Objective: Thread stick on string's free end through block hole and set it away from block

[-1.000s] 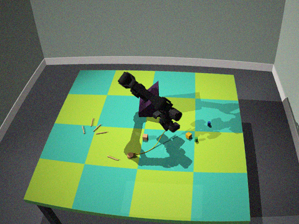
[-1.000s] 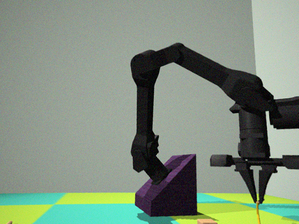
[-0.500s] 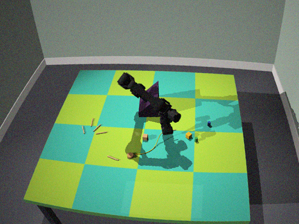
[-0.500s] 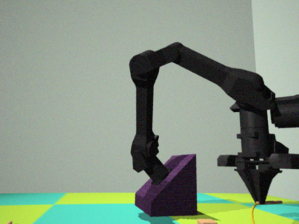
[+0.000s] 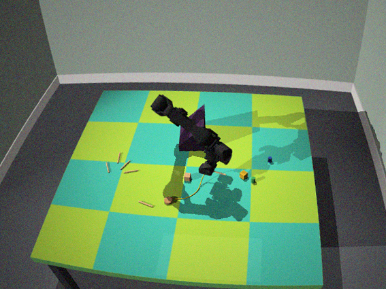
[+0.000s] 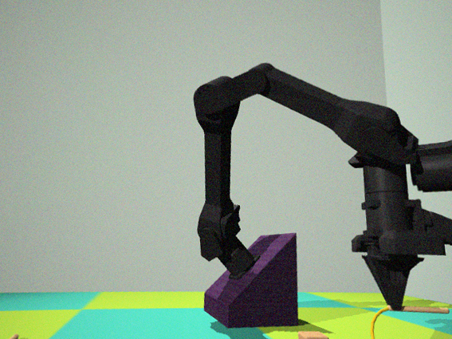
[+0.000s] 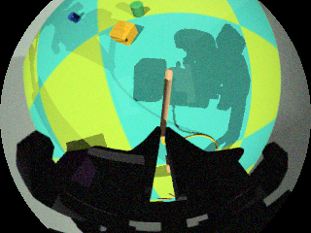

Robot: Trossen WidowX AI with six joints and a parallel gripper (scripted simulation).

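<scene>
The wooden block is 120 mm to the right of my gripper tip, 40 mm below it and 10 mm behind it. From my gripper tip the other things lie so: green piece: 190 mm to the left, 40 mm below, 30 mm ahead; orange cube: 150 mm to the left, 40 mm below, 10 mm behind; thin wooden stick: 10 mm to the left, 10 mm ahead.
</scene>
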